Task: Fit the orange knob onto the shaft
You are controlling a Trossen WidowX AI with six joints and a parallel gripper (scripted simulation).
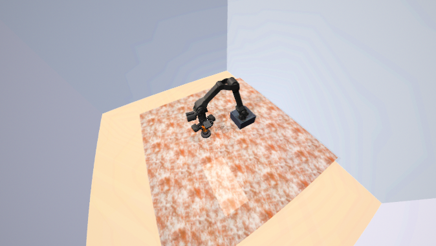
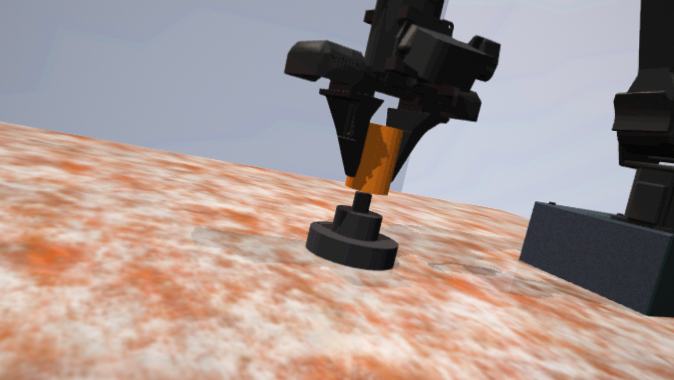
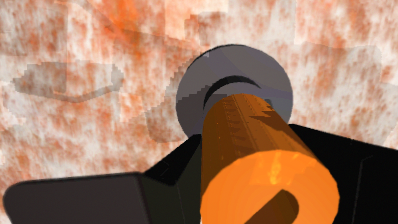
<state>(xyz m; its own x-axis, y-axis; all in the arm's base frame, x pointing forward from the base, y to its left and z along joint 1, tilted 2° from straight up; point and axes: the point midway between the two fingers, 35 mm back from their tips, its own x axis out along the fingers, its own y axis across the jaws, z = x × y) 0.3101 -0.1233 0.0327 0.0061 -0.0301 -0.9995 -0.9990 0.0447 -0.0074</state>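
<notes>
Now: the orange knob 20 mm above my gripper tip. The rest, counted from my gripper tip: pedestal: 40 mm below.
</notes>
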